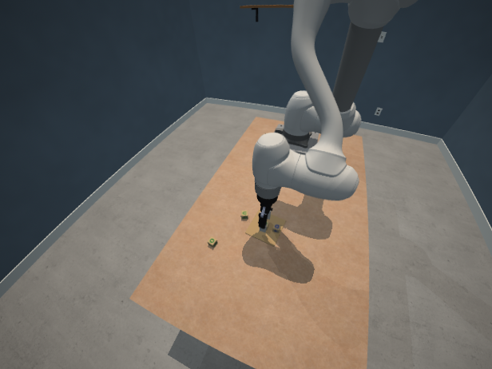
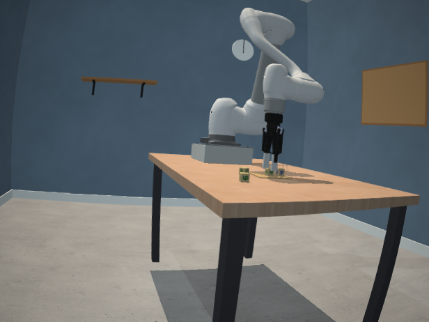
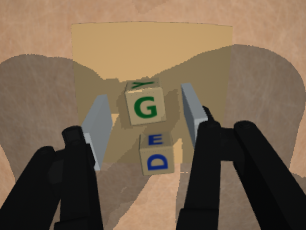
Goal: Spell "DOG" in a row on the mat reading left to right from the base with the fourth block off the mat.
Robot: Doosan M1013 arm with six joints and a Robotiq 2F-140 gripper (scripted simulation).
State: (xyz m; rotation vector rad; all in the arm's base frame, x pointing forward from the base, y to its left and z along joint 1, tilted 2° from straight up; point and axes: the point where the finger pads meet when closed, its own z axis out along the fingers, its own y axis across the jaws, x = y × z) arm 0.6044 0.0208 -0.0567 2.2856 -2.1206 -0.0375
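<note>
Right now the G block is 4 cm below my hand. The rest, counted from my hand: D block (1 cm behind, 5 cm to the left, 4 cm below); tan mat (1 cm to the left, 5 cm below).
</note>
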